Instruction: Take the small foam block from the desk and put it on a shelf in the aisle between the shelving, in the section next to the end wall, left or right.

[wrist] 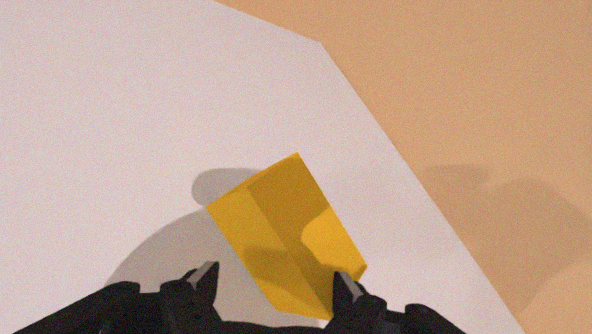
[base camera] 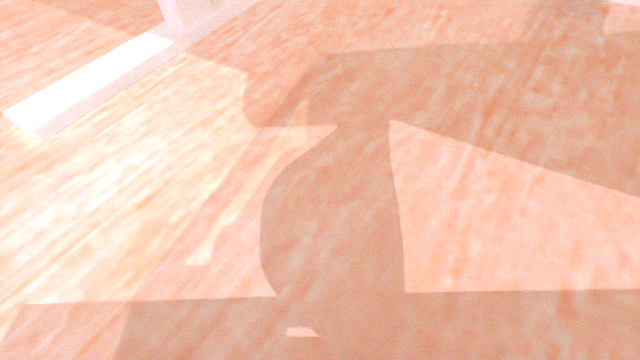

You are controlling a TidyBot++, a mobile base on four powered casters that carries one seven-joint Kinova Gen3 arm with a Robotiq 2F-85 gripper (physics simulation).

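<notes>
The yellow foam block lies on the white desk top in the wrist view, turned at a slant to the fingers. My gripper is open and nothing is held. The right fingertip overlaps the block's lower right part in the view, and the left fingertip is to the left of the block with a gap. Whether the right finger touches the block I cannot tell. The block's lower end is partly hidden behind the right finger. The block and the shelving do not show in the base camera view.
The desk's corner and slanting edge are at the upper middle and right of the wrist view, with the orange-brown floor beyond. In the base camera view a white foot bar with an upright stands on the wooden floor at upper left. Broad shadows cross the floor.
</notes>
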